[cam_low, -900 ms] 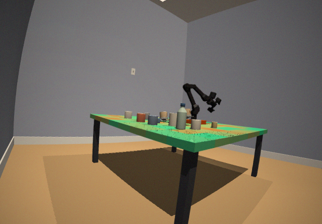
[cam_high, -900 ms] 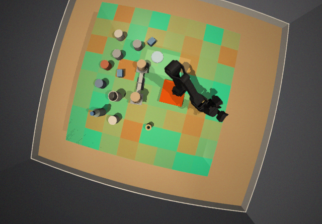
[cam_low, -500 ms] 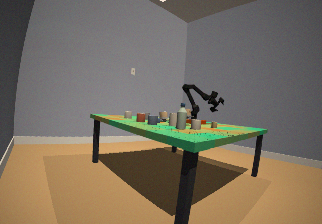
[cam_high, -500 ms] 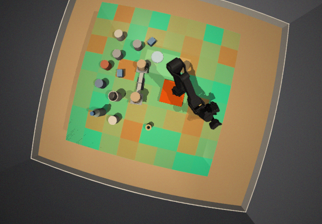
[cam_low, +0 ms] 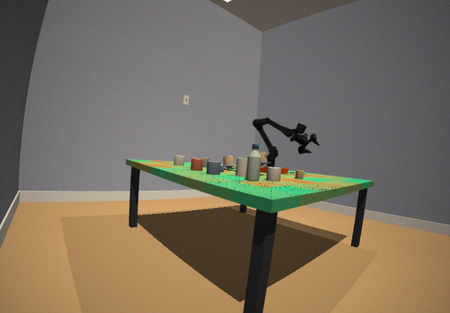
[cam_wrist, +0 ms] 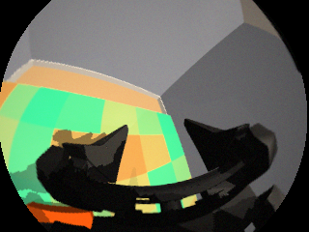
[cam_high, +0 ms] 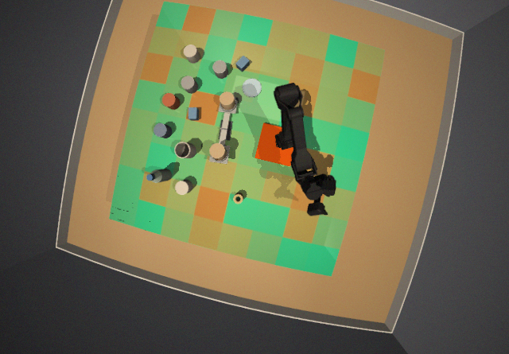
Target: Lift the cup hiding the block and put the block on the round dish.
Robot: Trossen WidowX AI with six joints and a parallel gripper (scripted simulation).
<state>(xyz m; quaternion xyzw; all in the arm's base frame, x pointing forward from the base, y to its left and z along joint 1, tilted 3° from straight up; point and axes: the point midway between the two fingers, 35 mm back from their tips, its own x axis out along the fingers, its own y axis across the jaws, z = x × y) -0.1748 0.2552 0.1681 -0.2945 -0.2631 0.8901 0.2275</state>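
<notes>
Right now the tan cup is 490 mm ahead of my gripper tip, 450 mm to the right of it and 140 mm below it. Also, from my gripper tip: balance 500 mm ahead, 300 mm to the right, 160 mm below; then round dish 390 mm ahead, 530 mm to the right, 200 mm below; then white beam 500 mm ahead, 300 mm to the right, 180 mm below.
</notes>
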